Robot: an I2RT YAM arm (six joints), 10 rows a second.
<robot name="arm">
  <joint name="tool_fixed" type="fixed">
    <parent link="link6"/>
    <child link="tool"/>
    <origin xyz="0 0 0" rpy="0 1.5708 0"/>
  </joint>
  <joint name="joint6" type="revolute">
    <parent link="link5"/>
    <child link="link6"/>
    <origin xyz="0.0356 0 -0.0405" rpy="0 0 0"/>
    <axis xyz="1 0 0"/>
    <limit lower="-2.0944" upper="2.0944"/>
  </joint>
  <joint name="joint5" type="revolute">
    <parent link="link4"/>
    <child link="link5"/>
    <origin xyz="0.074 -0.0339 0.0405" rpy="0 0 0"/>
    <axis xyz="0 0 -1"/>
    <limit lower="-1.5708" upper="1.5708"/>
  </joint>
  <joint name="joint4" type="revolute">
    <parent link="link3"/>
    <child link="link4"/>
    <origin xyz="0.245 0.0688 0.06" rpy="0 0 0"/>
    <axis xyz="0 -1 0"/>
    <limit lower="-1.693" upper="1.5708"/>
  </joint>
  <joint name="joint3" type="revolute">
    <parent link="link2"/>
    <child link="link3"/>
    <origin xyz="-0.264 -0.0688 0" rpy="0 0 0"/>
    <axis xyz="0 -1 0"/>
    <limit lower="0" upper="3.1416"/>
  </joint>
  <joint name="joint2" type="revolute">
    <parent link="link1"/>
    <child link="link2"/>
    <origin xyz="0.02 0.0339 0.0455" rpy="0 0 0"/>
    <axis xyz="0 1 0"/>
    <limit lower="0" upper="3.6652"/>
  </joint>
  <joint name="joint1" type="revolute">
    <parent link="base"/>
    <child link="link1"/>
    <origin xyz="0 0 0.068" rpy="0 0 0"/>
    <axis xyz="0 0 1"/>
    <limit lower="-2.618" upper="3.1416"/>
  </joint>
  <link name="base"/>
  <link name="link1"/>
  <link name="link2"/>
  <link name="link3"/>
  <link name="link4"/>
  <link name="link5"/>
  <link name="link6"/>
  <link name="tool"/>
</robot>
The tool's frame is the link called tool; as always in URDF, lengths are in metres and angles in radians.
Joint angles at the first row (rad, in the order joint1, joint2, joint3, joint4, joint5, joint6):
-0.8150, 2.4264, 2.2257, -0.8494, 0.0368, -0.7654
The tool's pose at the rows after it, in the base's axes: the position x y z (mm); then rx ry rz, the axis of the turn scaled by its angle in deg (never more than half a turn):
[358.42, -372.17, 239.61, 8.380, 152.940, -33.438]
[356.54, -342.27, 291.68, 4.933, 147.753, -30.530]
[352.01, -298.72, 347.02, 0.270, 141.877, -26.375]
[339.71, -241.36, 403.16, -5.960, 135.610, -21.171]
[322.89, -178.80, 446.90, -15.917, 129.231, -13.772]
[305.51, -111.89, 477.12, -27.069, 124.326, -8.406]
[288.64, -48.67, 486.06, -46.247, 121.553, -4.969]
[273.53, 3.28, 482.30, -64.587, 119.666, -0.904]
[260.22, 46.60, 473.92, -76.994, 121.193, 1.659]
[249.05, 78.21, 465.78, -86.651, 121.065, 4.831]
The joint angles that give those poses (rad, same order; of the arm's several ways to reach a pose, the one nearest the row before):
-0.8020, 2.3493, 2.2257, -0.8593, 0.0315, -0.7021
-0.7681, 2.2349, 2.2257, -0.9153, -0.0433, -0.6868
-0.7136, 2.1048, 2.2257, -0.9809, -0.1284, -0.6621
-0.6361, 1.9583, 2.2257, -1.0588, -0.2169, -0.6346
-0.5369, 1.8267, 2.2258, -1.1374, -0.3294, -0.6353
-0.3908, 1.7172, 2.2257, -1.2110, -0.3718, -0.6456
-0.2112, 1.6524, 2.2257, -1.3339, -0.3710, -0.7776
-0.0322, 1.6283, 2.2257, -1.4677, -0.3466, -0.8944
0.1417, 1.6291, 2.2254, -1.5826, -0.2664, -0.9096
0.2725, 1.6348, 2.2139, -1.6527, -0.2348, -0.9100

